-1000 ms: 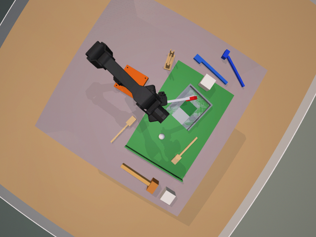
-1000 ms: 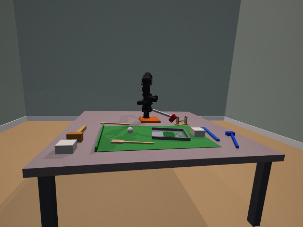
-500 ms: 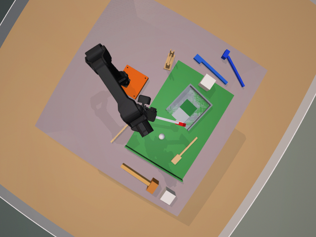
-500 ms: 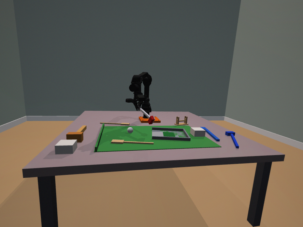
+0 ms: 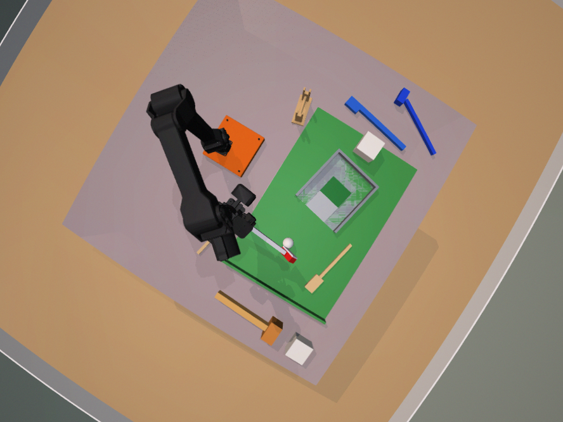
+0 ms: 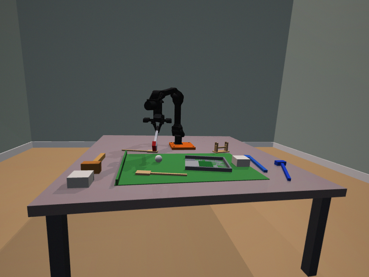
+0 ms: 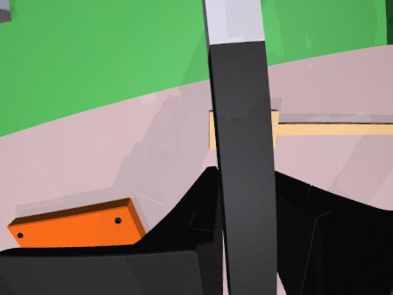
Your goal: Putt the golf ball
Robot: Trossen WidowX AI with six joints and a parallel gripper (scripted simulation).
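Right now my gripper tip is 120 mm short of the red putter and 20 mm to the left of it. Round my gripper tip: wooden stand (30 mm ahead, 480 mm to the left, 110 mm below); then white golf ball (210 mm ahead, 30 mm to the right, 120 mm below).
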